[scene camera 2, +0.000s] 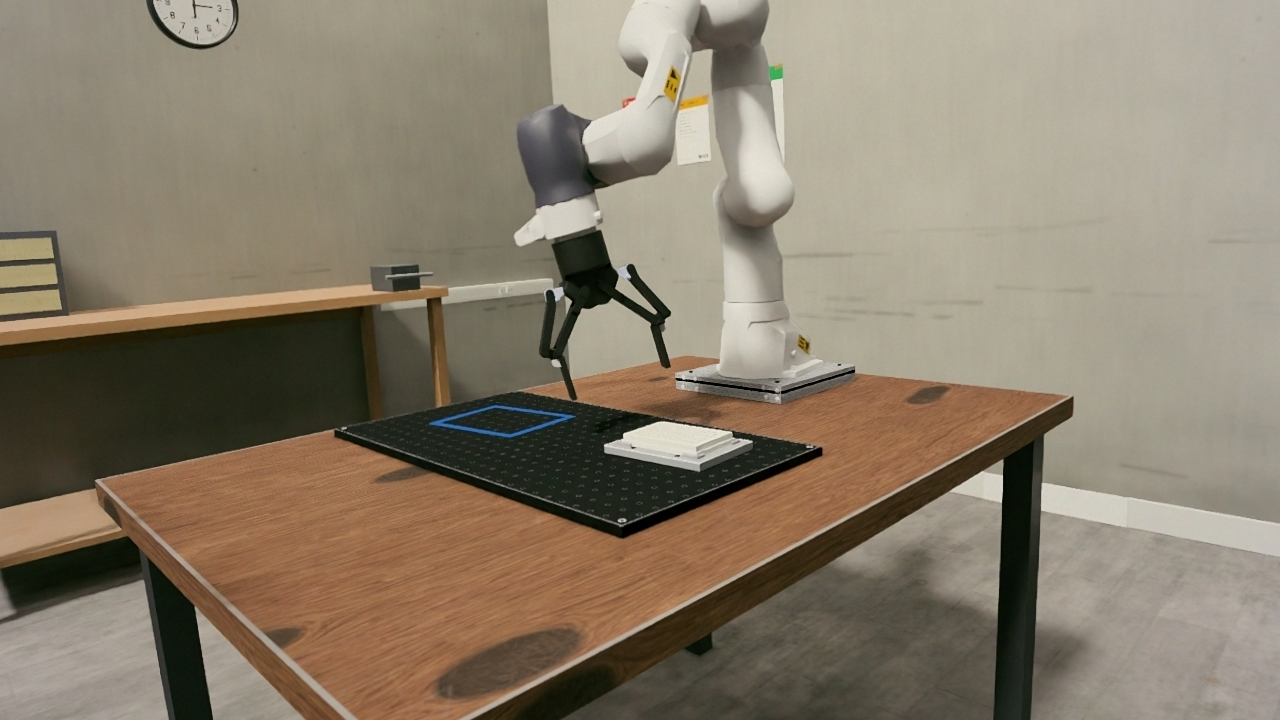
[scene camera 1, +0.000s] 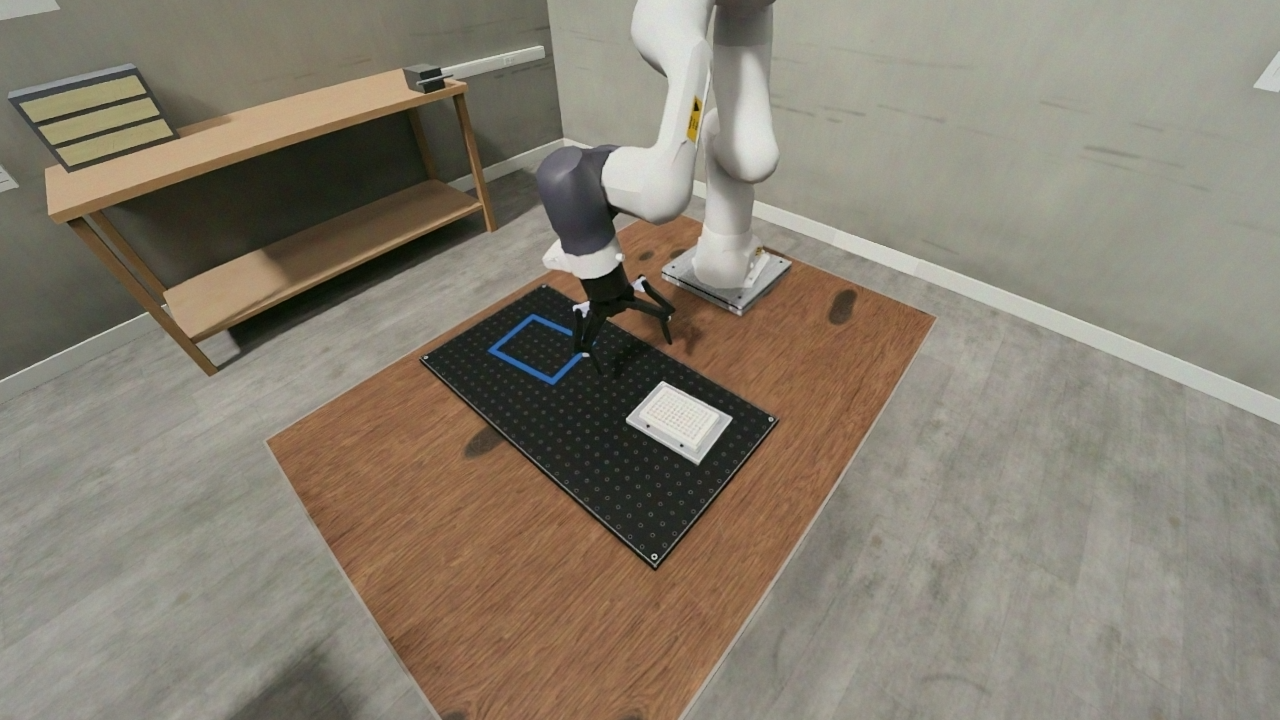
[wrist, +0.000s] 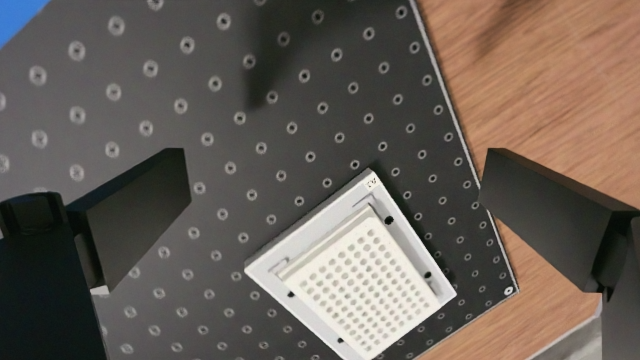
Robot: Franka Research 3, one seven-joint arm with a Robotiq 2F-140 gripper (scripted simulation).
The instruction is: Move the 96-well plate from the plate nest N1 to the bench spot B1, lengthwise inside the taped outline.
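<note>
Scene camera 1 shows my gripper (scene camera 1: 634, 355), a white 96-well plate (scene camera 1: 683, 419) and a grey plate nest (scene camera 1: 717, 429). In scene camera 2 you'd see my gripper (scene camera 2: 620, 382), the white 96-well plate (scene camera 2: 674, 438) and the grey plate nest (scene camera 2: 698, 467). And the wrist view shows my gripper (wrist: 335, 175) and the white 96-well plate (wrist: 355, 277).
</note>
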